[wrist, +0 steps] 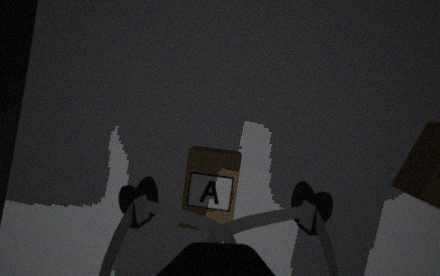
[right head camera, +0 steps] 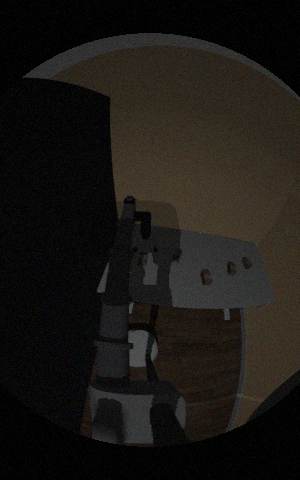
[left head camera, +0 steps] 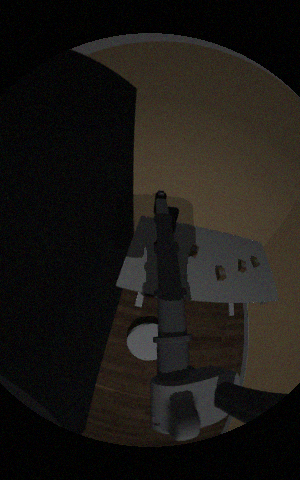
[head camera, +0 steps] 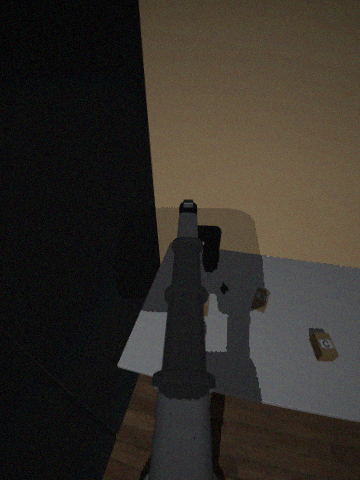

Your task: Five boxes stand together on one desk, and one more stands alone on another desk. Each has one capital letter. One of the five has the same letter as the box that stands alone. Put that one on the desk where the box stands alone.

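Frame: origin at the robot's base, x left, y back, z up, level; centimetres.
Where they show: gripper, fingertip midpoint: [wrist: 224,195] [right head camera: 144,251]; robot's base, origin of the base link: [right head camera: 137,346] [left head camera: 146,340].
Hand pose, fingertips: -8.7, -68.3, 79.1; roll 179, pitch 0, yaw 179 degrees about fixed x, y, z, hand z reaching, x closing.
Things, the pixels of their top centre, and the offset from my fingertips, as dx, dy, dz. Level surfaces: height alone.
- brown box with the letter A, middle of its top: [wrist: 210,191] [head camera: 202,300] [right head camera: 142,256] +1.7, +0.9, -4.9
- pale desk, its level: dz -9.9
- second box, middle of its top: [head camera: 261,296] [right head camera: 177,253] [left head camera: 194,248] -25.6, -1.9, -4.9
- box with C, middle of its top: [head camera: 325,343] [right head camera: 207,276] [left head camera: 221,272] -45.0, +20.2, -4.9
A brown box with the letter A [wrist: 211,192] [right head camera: 142,260] [head camera: 206,308] stands near the left end of the pale desk [head camera: 290,370] [left head camera: 210,291] [right head camera: 192,296]. My gripper [wrist: 224,195] [right head camera: 145,249] is open, its fingertips well apart; in the wrist view the A box lies between and slightly beyond them, nearer the left finger. The arm hides most of this box in the head view. A second box [head camera: 260,299] [left head camera: 194,251] [right head camera: 177,255] [wrist: 422,167] stands to the right, its letter unclear. A box with C [head camera: 324,345] [left head camera: 220,273] [right head camera: 206,277] stands farther right. The lone box's desk does not show.
Two more boxes stand toward the desk's right end, one [left head camera: 242,265] [right head camera: 231,268] beside the other [left head camera: 255,261] [right head camera: 246,263]. A tall dark surface [head camera: 70,175] [left head camera: 65,200] [right head camera: 55,200] rises close on the left. A tan wall [head camera: 260,125] stands behind the desk.
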